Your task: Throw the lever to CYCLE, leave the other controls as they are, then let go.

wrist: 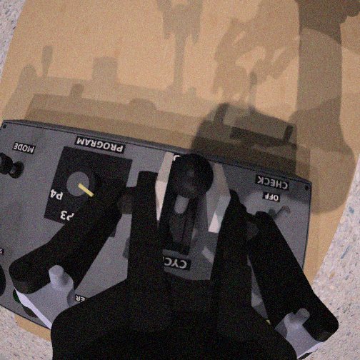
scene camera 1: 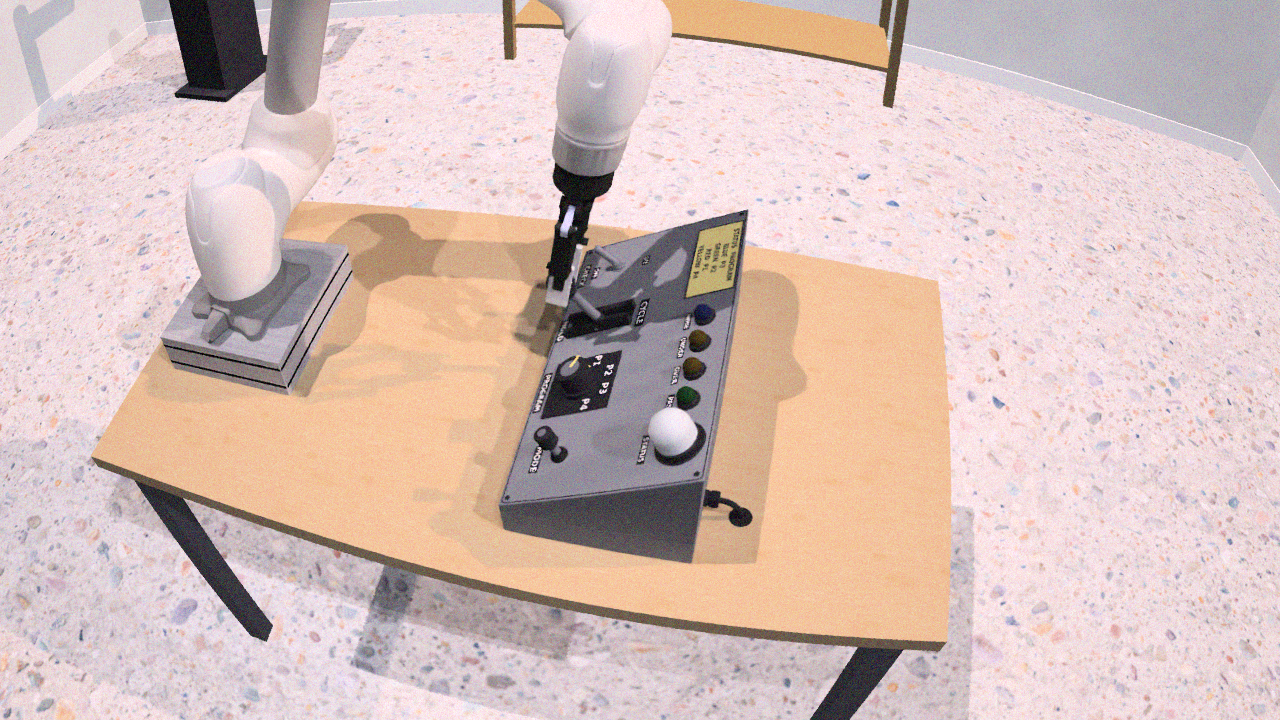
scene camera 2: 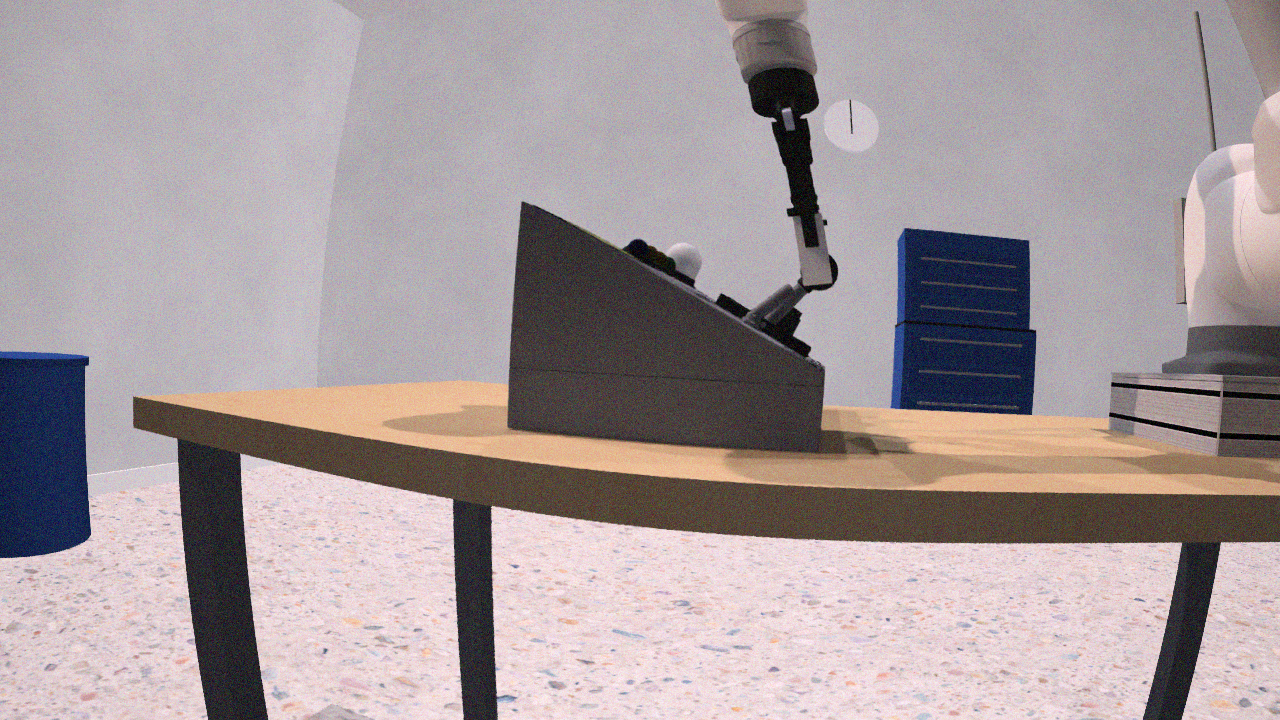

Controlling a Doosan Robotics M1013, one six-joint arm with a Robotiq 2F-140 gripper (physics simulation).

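Seen in the pictures: gripper, fingertip midpoint: (scene camera 1: 560, 291) (scene camera 2: 818, 286); arm's base, link origin: (scene camera 1: 250, 294) (scene camera 2: 1245, 376).
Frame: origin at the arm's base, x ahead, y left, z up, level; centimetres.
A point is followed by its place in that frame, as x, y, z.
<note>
The grey control panel (scene camera 1: 599, 474) {71.3, -12.9, 4.5} (scene camera 2: 662, 349) {63.2, 33.3, -0.9} has a slotted lever (scene camera 1: 588, 307) {59.2, 12.9, 4.4} (scene camera 2: 771, 307) {56.8, 25.6, 3.0} with a black ball knob (scene camera 2: 824, 272) (wrist: 192, 175). The lever leans toward the panel's low edge, away from the CYCLE label (scene camera 1: 640, 312) {66.2, 14.6, 4.3} (wrist: 177, 263) at the slot's upper end. A label at the low end is mostly hidden. My gripper (scene camera 1: 561, 290) {55.2, 12.7, 6.2} (scene camera 2: 815, 265) {55.2, 12.7, 6.2} (wrist: 190, 172) is shut on the knob, with a pale pad on each side of it. In scene camera 1 the fingers hide the knob.
Other controls on the panel are the PROGRAM dial (scene camera 1: 572, 369) {61.9, 1.2, 4.7} (wrist: 78, 183), the MODE toggle (scene camera 1: 547, 438) {63.9, -11.1, 5.7} (wrist: 10, 165) and the CHECK toggle (scene camera 1: 606, 257) {57.1, 24.6, 3.6} (wrist: 281, 212), close to one finger's side. Small lamps and a white STATUS dome (scene camera 1: 672, 431) {79.0, -10.3, 13.1} (scene camera 2: 685, 258) {77.2, -6.5, 11.3} stand higher up.
</note>
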